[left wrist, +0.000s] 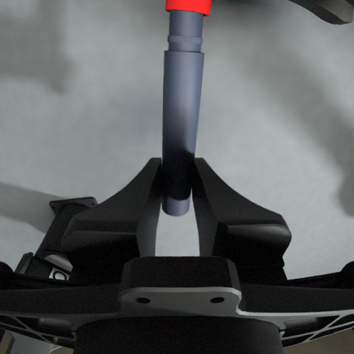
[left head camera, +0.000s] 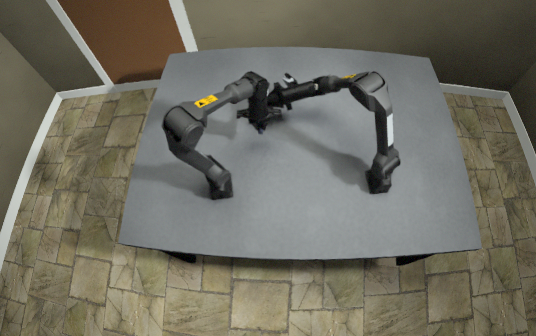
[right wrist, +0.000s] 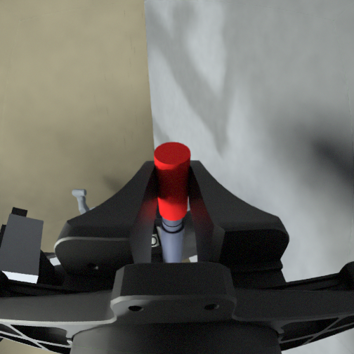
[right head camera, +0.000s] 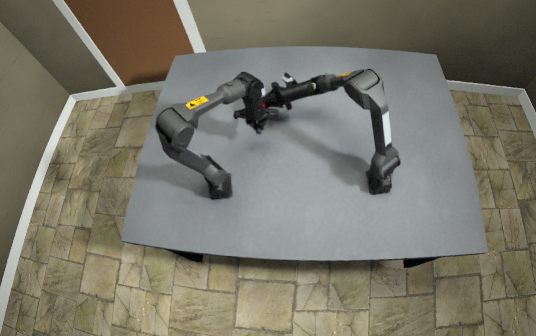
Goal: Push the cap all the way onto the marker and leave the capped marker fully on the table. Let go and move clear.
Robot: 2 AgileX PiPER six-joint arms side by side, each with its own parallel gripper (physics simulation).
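Note:
The blue-grey marker is held above the table by my left gripper, which is shut on its lower body. The red cap sits over the marker's far end. A stretch of the marker's narrower neck with its raised ring shows between the cap's rim and the thicker body. My right gripper is shut on the cap. In both head camera views the arms hide most of the marker.
The grey table carries both arms, whose wrists are close together over its upper middle. The table's edge shows in the right wrist view. A brown door and walls stand behind the table.

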